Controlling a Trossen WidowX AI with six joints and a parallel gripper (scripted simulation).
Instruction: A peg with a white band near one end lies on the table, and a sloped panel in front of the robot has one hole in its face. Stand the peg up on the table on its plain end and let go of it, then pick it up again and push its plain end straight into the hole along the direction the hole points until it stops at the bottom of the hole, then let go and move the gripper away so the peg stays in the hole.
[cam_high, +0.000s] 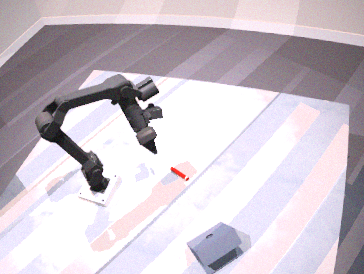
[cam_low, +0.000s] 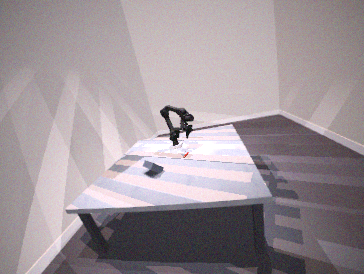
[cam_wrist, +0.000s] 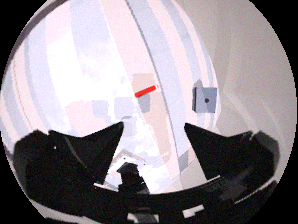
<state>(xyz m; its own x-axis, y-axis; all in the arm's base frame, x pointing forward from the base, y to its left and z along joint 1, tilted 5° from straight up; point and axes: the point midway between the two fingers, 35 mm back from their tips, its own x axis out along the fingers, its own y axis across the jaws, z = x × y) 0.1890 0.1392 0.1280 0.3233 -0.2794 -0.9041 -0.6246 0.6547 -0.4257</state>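
Right now the red peg is 13 cm below my gripper tip and 8 cm ahead of it. From my gripper tip the other things lie so: sloped grey panel (27 cm ahead, 24 cm to the right, 9 cm below).
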